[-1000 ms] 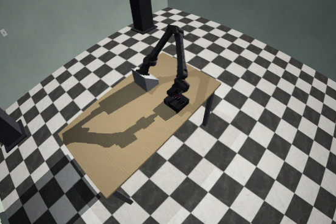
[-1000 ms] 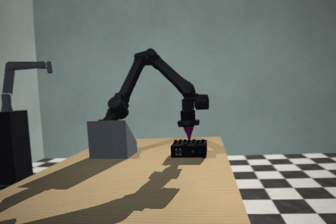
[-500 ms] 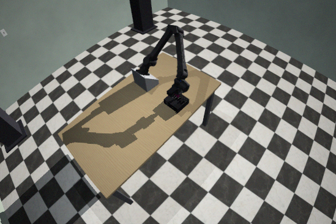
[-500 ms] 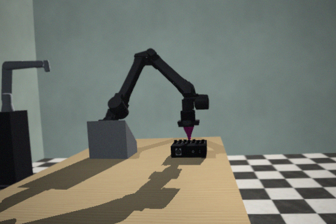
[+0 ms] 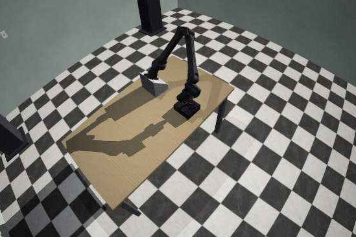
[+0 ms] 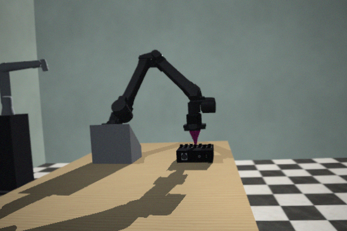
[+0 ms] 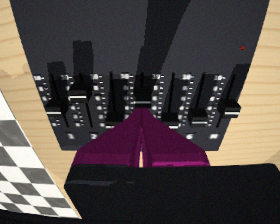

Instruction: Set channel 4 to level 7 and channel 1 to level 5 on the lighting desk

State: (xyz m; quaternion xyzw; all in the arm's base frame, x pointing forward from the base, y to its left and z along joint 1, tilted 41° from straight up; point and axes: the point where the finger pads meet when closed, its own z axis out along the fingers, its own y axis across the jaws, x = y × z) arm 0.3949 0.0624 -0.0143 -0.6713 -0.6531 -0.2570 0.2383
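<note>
Right now my hand is 10 mm to the left of the channel 4 fader cap. Also, from my hand: channel 1 fader cap: 70 mm ahead, 10 mm to the right; then channel 2 fader cap: 40 mm ahead, 20 mm to the right; then channel 3 fader cap: 20 mm ahead, 10 mm to the left.
</note>
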